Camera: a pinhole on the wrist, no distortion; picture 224 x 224 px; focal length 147.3 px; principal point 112.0 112.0 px. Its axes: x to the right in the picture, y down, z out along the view. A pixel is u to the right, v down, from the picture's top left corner.
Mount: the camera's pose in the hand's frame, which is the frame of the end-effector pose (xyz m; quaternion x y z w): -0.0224 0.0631 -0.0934 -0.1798 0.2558 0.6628 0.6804
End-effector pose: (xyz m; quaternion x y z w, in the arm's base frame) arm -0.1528 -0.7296 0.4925 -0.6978 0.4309 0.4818 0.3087
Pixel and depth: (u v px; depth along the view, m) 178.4 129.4 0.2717
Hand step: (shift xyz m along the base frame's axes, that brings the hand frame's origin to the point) -0.3172 -0.0859 -0.0004
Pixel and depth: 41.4 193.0 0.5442
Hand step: -0.4236 0.4413 0.0574
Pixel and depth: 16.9 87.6 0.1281
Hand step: -0.0832 0.0129 -0.0332
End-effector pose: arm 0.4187 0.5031 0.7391 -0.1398 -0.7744 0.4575 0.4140
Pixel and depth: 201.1 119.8 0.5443
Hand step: -0.2273 0.2640 -0.5690
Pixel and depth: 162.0 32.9 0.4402
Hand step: -0.3458 0.2970 -0.2554
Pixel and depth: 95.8 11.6 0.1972
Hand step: -0.1573 0.1235 -0.0734
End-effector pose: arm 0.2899 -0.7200 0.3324 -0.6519 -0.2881 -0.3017 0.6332
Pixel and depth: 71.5 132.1 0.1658
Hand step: 0.0790 0.0650 -0.1020
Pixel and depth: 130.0 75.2 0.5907
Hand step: 0.4792 0.3095 -0.1609
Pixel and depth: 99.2 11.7 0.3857
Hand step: 0.3760 0.2019 0.0494
